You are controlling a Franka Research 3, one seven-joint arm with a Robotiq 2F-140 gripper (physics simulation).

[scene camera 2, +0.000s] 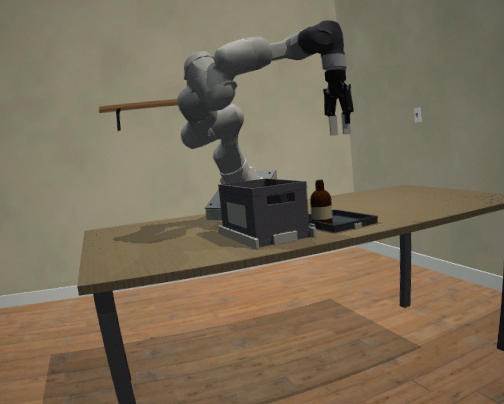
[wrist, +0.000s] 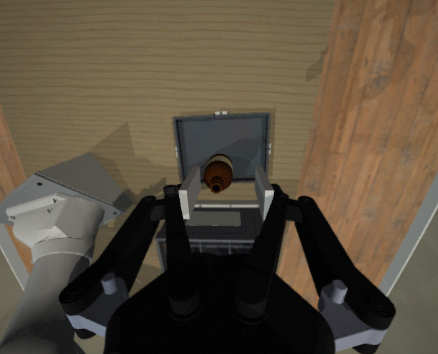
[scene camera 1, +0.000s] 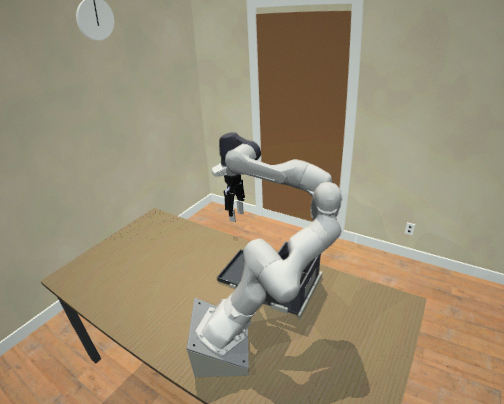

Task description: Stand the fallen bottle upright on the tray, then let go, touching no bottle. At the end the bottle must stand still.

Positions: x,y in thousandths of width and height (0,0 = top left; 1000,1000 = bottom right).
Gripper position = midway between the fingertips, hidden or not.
Note:
In view: the gripper (scene camera 2: 676,333) and a brown bottle (scene camera 2: 638,516).
The brown bottle shows as well in the wrist view (wrist: 499,496). The gripper shows as well in the wrist view (wrist: 519,501).

